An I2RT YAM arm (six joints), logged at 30 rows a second.
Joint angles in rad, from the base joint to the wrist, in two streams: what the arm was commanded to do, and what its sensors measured. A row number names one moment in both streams.
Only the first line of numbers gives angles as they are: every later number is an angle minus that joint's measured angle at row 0.
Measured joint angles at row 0:
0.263, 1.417, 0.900, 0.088, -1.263, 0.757
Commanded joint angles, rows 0 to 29:
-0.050, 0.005, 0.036, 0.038, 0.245, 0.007
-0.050, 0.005, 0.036, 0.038, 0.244, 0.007
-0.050, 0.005, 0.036, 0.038, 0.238, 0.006
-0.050, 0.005, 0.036, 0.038, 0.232, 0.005
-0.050, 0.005, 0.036, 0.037, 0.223, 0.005
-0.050, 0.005, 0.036, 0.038, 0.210, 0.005
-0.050, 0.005, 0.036, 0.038, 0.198, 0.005
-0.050, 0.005, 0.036, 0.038, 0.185, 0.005
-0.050, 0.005, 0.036, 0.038, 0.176, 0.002
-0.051, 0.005, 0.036, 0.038, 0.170, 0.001
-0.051, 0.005, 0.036, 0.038, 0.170, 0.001
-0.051, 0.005, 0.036, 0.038, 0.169, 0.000
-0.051, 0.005, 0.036, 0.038, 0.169, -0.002
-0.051, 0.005, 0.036, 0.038, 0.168, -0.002
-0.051, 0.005, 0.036, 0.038, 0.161, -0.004
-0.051, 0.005, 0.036, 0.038, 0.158, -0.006
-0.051, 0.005, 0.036, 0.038, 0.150, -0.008
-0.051, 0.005, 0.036, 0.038, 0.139, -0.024
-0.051, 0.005, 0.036, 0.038, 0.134, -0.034
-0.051, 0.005, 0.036, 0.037, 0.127, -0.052
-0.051, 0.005, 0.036, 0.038, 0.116, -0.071
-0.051, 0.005, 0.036, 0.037, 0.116, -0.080
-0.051, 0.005, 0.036, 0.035, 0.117, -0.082
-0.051, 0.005, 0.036, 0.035, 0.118, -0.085
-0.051, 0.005, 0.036, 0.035, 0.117, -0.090
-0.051, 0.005, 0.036, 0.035, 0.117, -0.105
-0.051, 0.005, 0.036, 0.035, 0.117, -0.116
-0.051, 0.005, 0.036, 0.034, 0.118, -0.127
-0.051, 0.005, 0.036, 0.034, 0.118, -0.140
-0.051, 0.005, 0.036, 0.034, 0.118, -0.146
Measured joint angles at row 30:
-0.053, 0.003, 0.011, 0.031, 0.132, -0.093
